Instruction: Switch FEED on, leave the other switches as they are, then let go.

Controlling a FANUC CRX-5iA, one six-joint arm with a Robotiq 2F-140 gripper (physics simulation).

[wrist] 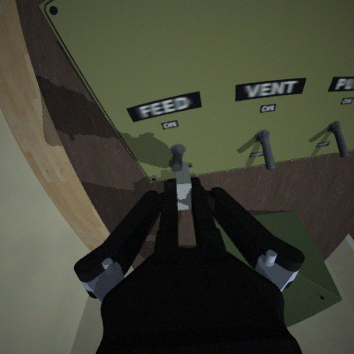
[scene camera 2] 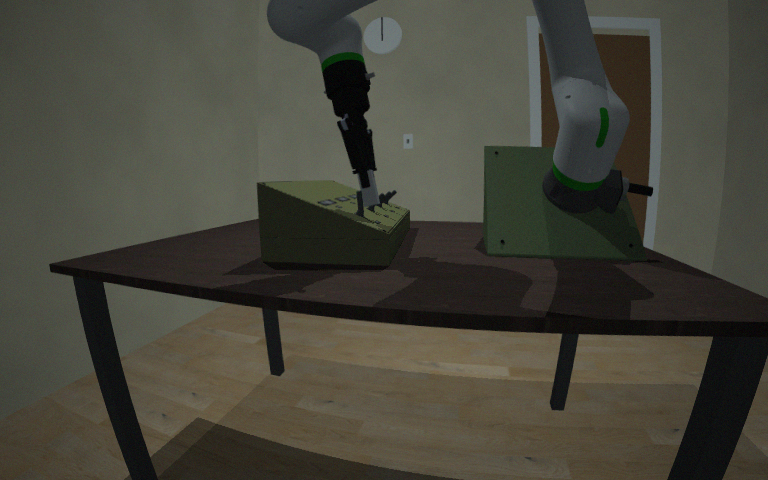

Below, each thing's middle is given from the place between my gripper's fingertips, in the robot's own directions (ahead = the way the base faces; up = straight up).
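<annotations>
Olive switch box (scene camera 2: 318,222): 150 mm to the right of my hand, 130 mm ahead of it, 30 mm below it.
</annotations>
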